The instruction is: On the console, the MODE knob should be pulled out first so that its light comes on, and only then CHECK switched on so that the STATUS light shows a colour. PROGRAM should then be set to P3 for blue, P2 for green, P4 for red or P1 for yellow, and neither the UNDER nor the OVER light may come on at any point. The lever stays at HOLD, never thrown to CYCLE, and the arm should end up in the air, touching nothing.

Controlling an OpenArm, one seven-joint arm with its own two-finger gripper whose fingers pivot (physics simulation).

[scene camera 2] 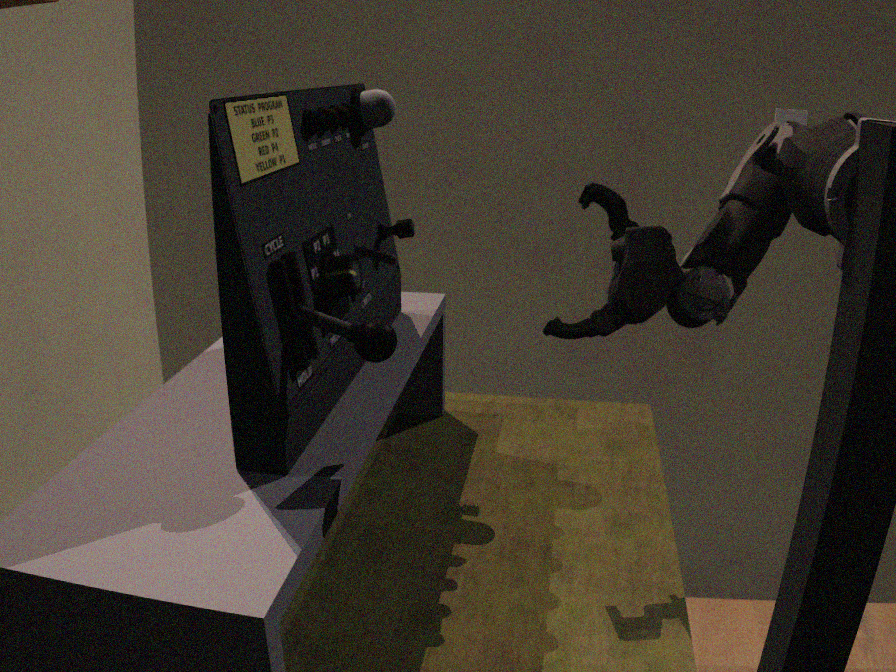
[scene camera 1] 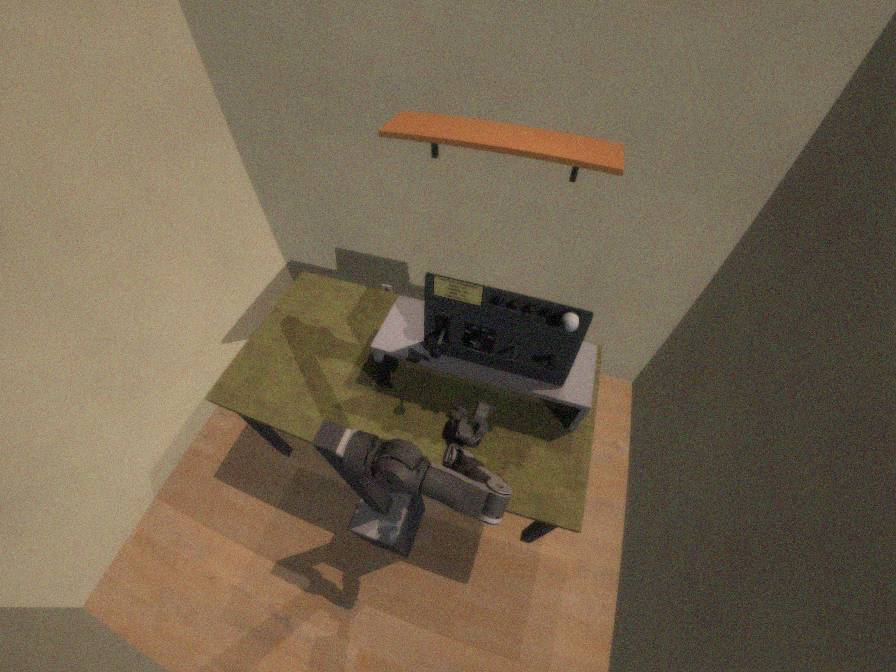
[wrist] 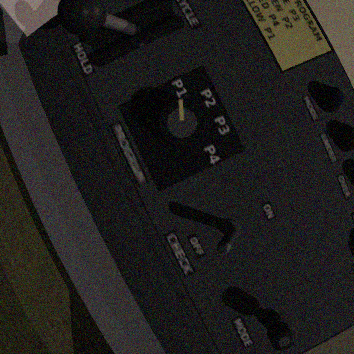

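Note:
The dark console (scene camera 1: 535, 343) (scene camera 2: 325, 188) (wrist: 260, 165) faces my gripper (scene camera 1: 469, 410) (scene camera 2: 567, 261), which is open, empty and in the air well away from it. In the wrist view, the PROGRAM knob (wrist: 181, 122) points at P1. The CHECK switch (wrist: 227, 242) leans towards OFF. The MODE knob (scene camera 2: 403, 228) (wrist: 282, 335) stands off the panel on a stem; its travel is hard to judge. The lever (scene camera 2: 374, 341) (wrist: 82, 15) leans to HOLD. The small lamps (scene camera 2: 325, 122) (wrist: 325, 96) look dark. The round STATUS lamp (scene camera 1: 570, 321) (scene camera 2: 377, 108) is pale, without colour.
The console stands on a pale raised bench (scene camera 1: 400, 327) (scene camera 2: 180, 578) on the green table (scene camera 1: 267, 361) (scene camera 2: 600, 434). A yellow program card (scene camera 1: 457, 290) (scene camera 2: 261, 138) (wrist: 295, 40) is on the panel. An orange shelf (scene camera 1: 499, 137) is on the wall above.

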